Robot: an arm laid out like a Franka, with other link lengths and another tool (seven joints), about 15 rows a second.
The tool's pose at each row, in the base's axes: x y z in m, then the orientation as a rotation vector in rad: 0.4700 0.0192 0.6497 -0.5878 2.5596 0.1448; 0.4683 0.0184 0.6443 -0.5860 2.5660 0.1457; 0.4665 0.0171 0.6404 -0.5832 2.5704 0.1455; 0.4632 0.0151 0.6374 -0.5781 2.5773 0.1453; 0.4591 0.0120 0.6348 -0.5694 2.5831 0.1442; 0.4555 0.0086 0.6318 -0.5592 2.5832 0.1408; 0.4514 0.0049 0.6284 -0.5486 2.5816 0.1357; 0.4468 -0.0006 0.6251 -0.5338 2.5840 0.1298; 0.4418 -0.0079 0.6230 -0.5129 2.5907 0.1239; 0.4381 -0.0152 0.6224 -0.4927 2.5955 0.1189; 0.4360 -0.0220 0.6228 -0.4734 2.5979 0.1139; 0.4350 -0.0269 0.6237 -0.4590 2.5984 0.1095; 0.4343 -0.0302 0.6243 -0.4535 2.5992 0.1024; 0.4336 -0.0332 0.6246 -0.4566 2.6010 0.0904; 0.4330 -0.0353 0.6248 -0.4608 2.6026 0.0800
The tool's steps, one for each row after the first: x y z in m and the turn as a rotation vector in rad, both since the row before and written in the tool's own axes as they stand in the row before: 0.0043 0.0001 0.0037 -0.0011 0.0056 0.0027; 0.0038 -0.0004 0.0023 0.0002 0.0036 0.0028; 0.0048 -0.0004 0.0007 0.0003 0.0055 0.0048; 0.0057 -0.0010 -0.0002 0.0019 0.0038 0.0069; 0.0056 -0.0016 0.0004 0.0046 -0.0017 0.0064; 0.0063 -0.0017 0.0004 0.0061 -0.0032 0.0060; 0.0072 -0.0031 -0.0002 0.0070 0.0000 0.0095; 0.0076 -0.0047 -0.0018 0.0078 0.0030 0.0145; 0.0057 -0.0053 -0.0024 0.0072 0.0014 0.0138; 0.0037 -0.0056 -0.0025 0.0073 -0.0006 0.0128; 0.0019 -0.0042 -0.0021 0.0060 -0.0016 0.0093; 0.0013 -0.0029 -0.0014 0.0061 0.0005 0.0026; 0.0013 -0.0026 -0.0010 0.0076 0.0034 -0.0041; 0.0010 -0.0018 -0.0008 0.0063 0.0033 -0.0046
